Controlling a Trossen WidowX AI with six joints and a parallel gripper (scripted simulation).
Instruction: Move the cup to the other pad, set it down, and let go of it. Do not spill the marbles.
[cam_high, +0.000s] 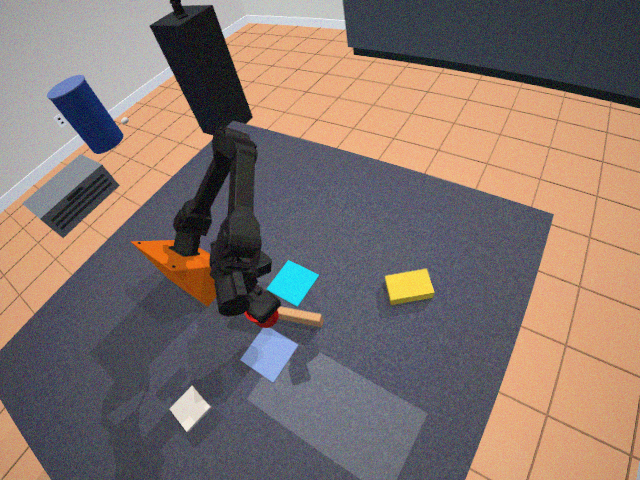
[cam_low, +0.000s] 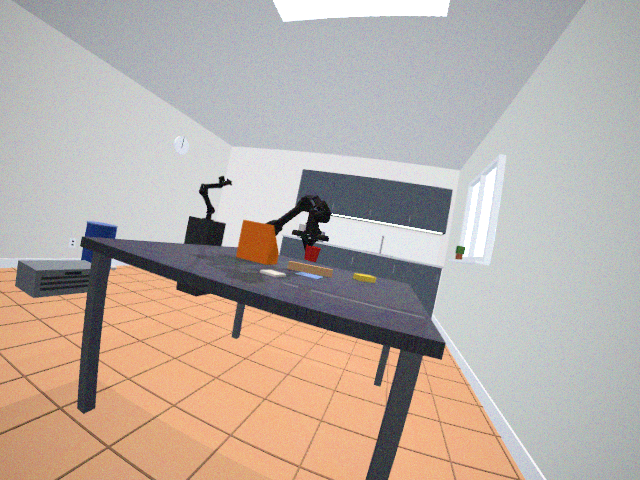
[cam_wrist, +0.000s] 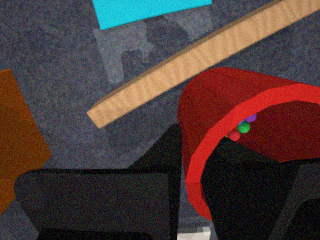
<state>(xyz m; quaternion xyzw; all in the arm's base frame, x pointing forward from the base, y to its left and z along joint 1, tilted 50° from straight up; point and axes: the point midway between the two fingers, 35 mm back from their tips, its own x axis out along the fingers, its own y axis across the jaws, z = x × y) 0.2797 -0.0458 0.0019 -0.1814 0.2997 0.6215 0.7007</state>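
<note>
The cyan pad is 130 mm to the left of my gripper tip and 110 mm below it. Round my gripper tip: red cup 30 mm ahead, 10 mm to the right; wooden bar 30 mm ahead, 30 mm to the left, 90 mm below; pale blue pad 60 mm ahead, 70 mm to the right, 110 mm below.
</note>
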